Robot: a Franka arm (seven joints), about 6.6 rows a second.
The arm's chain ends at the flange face. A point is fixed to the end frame.
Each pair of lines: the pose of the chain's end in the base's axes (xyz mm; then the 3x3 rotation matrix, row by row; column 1 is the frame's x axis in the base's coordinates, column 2 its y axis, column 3 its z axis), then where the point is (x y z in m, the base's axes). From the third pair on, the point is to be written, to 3 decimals.
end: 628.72 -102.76 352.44; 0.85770 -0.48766 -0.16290; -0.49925 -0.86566 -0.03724; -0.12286 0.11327 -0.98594
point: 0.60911 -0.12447 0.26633
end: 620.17 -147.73 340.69; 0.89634 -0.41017 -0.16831; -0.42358 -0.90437 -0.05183; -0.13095 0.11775 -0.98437
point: 0.60170 -0.17111 0.25477
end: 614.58 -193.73 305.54; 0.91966 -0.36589 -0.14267; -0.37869 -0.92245 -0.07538; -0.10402 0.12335 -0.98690
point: 0.599 -0.219 0.220
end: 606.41 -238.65 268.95; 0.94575 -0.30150 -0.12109; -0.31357 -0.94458 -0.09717; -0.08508 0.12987 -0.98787
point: 0.594 -0.266 0.183
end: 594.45 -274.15 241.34; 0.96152 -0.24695 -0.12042; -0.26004 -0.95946 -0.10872; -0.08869 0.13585 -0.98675
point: 0.584 -0.303 0.156
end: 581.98 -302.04 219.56; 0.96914 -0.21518 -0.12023; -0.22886 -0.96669 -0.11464; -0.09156 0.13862 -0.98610
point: 0.572 -0.331 0.134
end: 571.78 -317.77 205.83; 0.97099 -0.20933 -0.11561; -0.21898 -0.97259 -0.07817; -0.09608 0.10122 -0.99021
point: 0.562 -0.344 0.119
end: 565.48 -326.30 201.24; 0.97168 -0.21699 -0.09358; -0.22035 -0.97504 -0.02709; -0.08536 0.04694 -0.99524
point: 0.558 -0.348 0.113
